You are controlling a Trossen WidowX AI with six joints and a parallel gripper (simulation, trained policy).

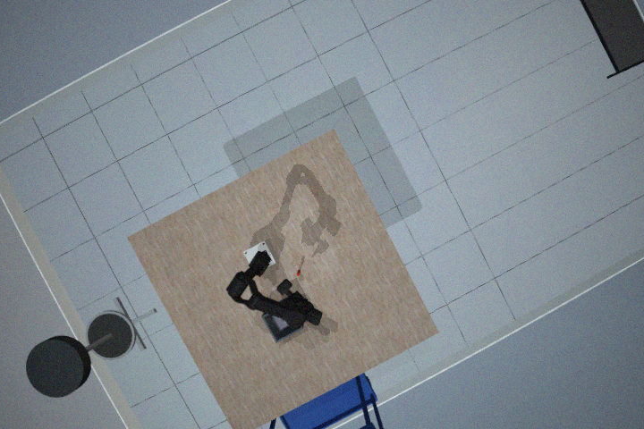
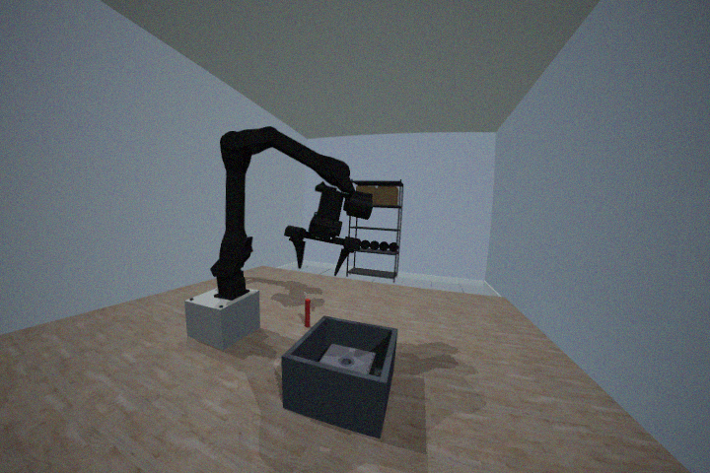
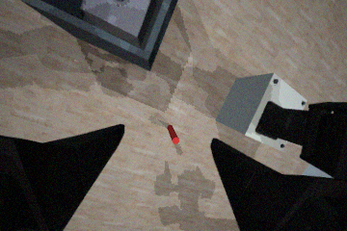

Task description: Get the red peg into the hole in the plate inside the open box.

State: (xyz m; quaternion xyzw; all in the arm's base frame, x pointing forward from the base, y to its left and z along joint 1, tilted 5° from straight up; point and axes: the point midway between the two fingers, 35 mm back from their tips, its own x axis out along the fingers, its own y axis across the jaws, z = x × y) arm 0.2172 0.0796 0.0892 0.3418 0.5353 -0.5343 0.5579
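Now: gripper tip 130 mm above the red peg, 40 mm to the right of it and 40 mm past it. From my gripper tip the other things lie so: dark grey box (150 mm to the right, 150 mm below, 130 mm ahead).
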